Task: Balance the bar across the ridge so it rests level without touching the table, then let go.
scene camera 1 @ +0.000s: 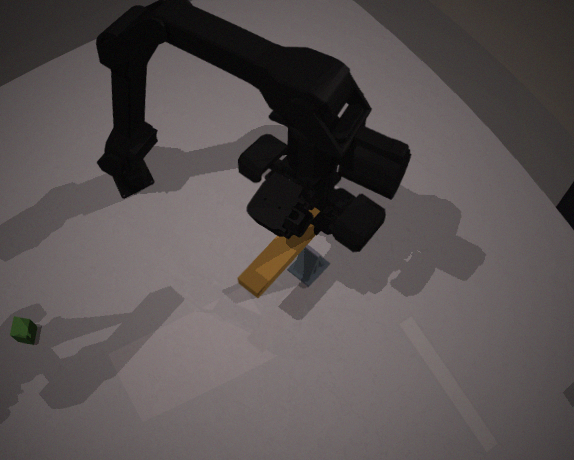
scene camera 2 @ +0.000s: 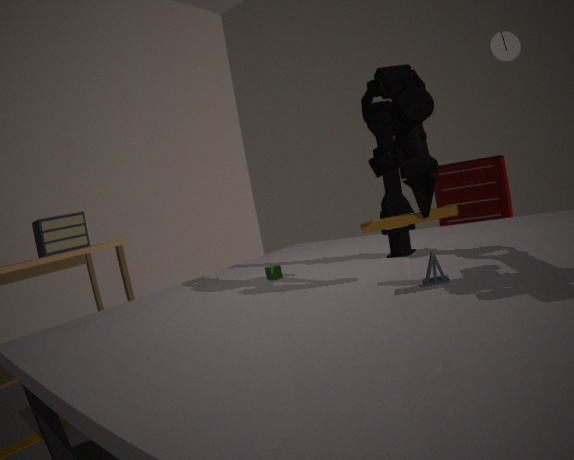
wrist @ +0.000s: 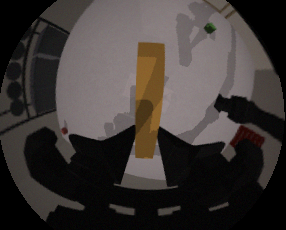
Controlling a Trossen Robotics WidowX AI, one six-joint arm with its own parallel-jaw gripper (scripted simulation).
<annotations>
my gripper: holds a bar (scene camera 1: 276, 257)
</annotations>
